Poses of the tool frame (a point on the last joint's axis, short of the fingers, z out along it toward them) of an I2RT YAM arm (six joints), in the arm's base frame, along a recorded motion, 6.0 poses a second.
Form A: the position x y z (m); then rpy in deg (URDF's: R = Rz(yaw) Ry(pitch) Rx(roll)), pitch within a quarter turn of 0, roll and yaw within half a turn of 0.
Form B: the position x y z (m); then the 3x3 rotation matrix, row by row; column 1 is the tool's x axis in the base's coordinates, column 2 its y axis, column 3 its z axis. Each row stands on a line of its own. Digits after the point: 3 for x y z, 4 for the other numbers.
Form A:
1: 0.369 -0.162 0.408 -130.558 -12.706 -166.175
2: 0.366 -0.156 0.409 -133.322 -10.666 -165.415
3: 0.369 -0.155 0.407 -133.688 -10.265 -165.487
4: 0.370 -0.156 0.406 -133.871 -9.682 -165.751
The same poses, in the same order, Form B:
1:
0.369 -0.162 0.408
-0.9473 -0.3176 0.0427
-0.2331 0.5914 -0.7719
0.2199 -0.7411 -0.6343

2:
0.366 -0.156 0.409
-0.9511 -0.3031 0.0603
-0.2475 0.6301 -0.7360
0.1851 -0.7149 -0.6742

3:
0.369 -0.155 0.407
-0.9526 -0.2978 0.0621
-0.2466 0.6364 -0.7309
0.1782 -0.7115 -0.6797

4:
0.370 -0.156 0.406
-0.9554 -0.2881 0.0645
-0.2426 0.6419 -0.7274
0.1682 -0.7106 -0.6832

